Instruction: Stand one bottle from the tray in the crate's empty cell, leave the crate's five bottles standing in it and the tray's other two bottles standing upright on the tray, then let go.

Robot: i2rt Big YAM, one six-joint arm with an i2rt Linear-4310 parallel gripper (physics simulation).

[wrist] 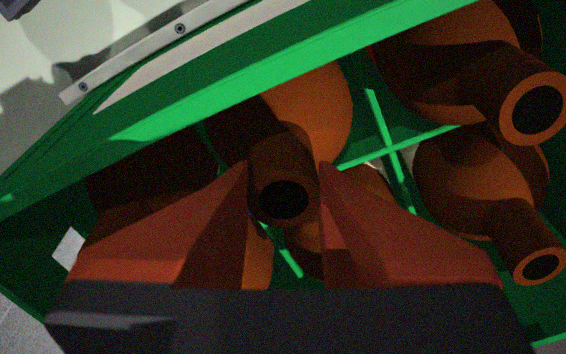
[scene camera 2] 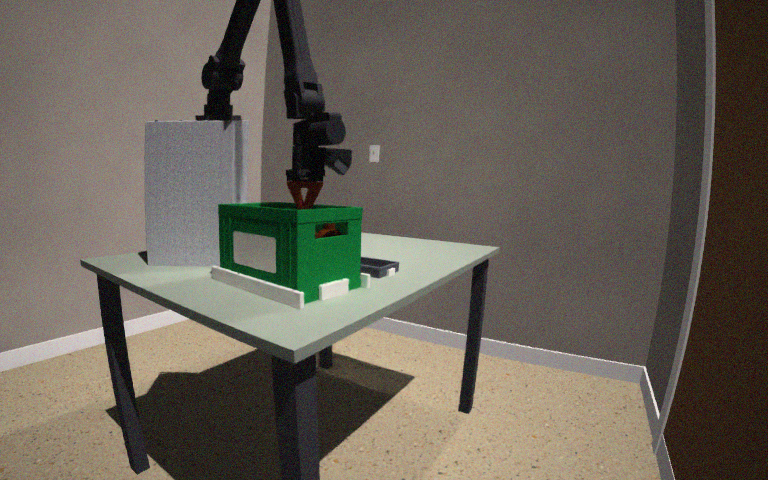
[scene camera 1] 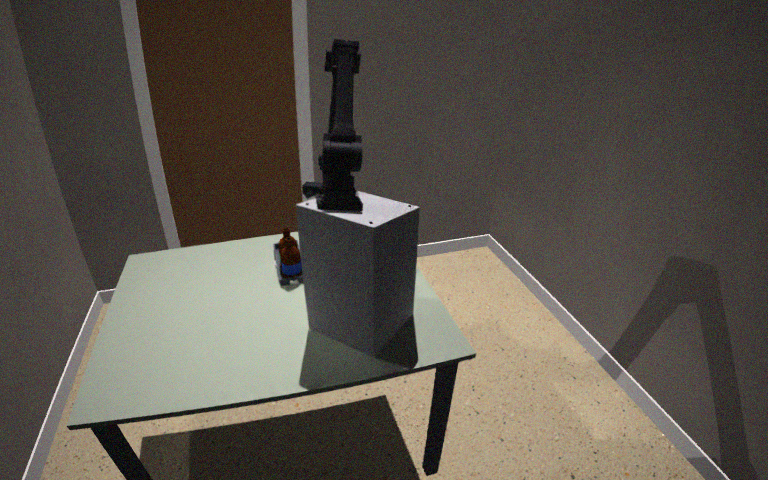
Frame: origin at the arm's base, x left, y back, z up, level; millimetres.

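Seen in the pictures: gripper, fingertip midpoint: (wrist: 283, 176); arm's base, origin of the base link: (scene camera 2: 218, 120) (scene camera 1: 338, 205).
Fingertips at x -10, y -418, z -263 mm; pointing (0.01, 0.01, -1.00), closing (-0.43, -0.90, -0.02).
Pixels of each thing's top centre, then the offset from my fingertips to it. "spot": a spot on its surface instead. Level surfaces: height alone.
- brown bottle, middle of its top: (wrist: 270, 200) dx -1, dy +5, dz +10 mm
- green crate, middle of its top: (wrist: 326, 298) (scene camera 2: 287, 205) dx -47, dy +3, dz +20 mm
- dark bottle, middle of its top: (wrist: 105, 266) dx -6, dy +89, dz +8 mm
- blue-labelled bottle, middle of its top: (scene camera 1: 288, 238) dx +168, dy +111, dz +5 mm
- tray, surface spot: (scene camera 2: 394, 270) spot: dx +203, dy -118, dz -144 mm
- table, its level: dz -155 mm
My gripper (scene camera 2: 304, 204) (wrist: 283, 176) points down at the crate's top and is shut on the neck of a brown bottle (wrist: 325, 110). That bottle is inside the green crate (scene camera 2: 328, 263) (wrist: 250, 85), near one long wall; its base is hidden, so I cannot tell whether it touches the crate's floor. Other brown bottles stand to the right, an upper one (wrist: 450, 30) and a lower one (wrist: 475, 175). A dark bottle (wrist: 150, 165) is at the left, and parts of others show behind my fingers. A blue-labelled bottle (scene camera 1: 289, 251) stands upright on the tray (scene camera 2: 394, 270); the tray's other bottle is not visible.
The grey pedestal (scene camera 1: 345, 271) (scene camera 2: 186, 192) carries the arm and hides the crate in scene camera 1. White strips (scene camera 2: 254, 287) (scene camera 2: 334, 289) stand on the table (scene camera 1: 198, 328) (scene camera 2: 419, 249) along the crate's foot. Green dividers (wrist: 389, 148) run between the cells.
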